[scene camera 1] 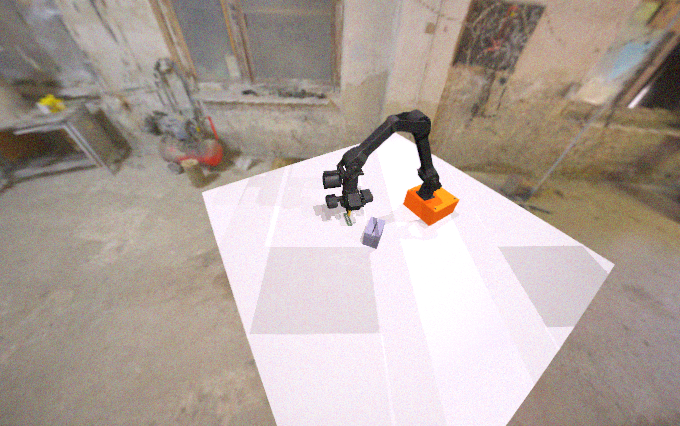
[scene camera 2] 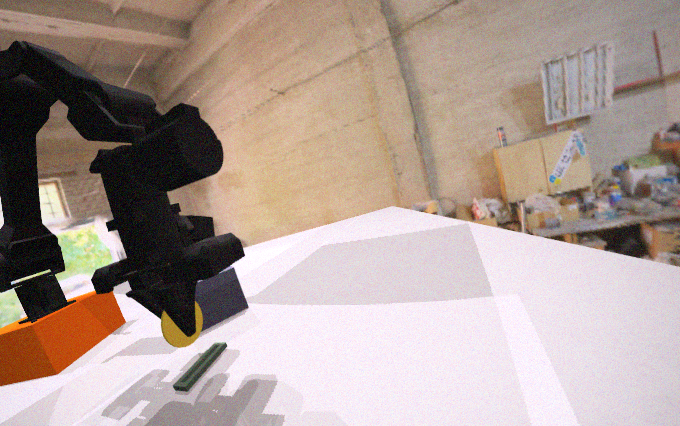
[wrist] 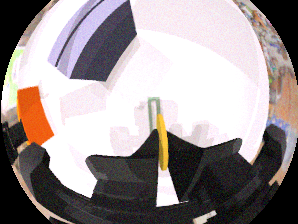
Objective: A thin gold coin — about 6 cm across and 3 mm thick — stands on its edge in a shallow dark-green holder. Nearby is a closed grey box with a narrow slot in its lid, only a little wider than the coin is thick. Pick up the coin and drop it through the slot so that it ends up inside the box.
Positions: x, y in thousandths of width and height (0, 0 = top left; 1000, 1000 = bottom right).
Scene:
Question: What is my gripper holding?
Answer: A gold coin.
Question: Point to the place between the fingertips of my gripper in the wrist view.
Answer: At 532, 592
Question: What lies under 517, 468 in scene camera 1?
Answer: My gripper.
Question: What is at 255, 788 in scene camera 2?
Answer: A gold coin.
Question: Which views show my gripper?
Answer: Scene camera 1, scene camera 2 and the wrist view: all of them.

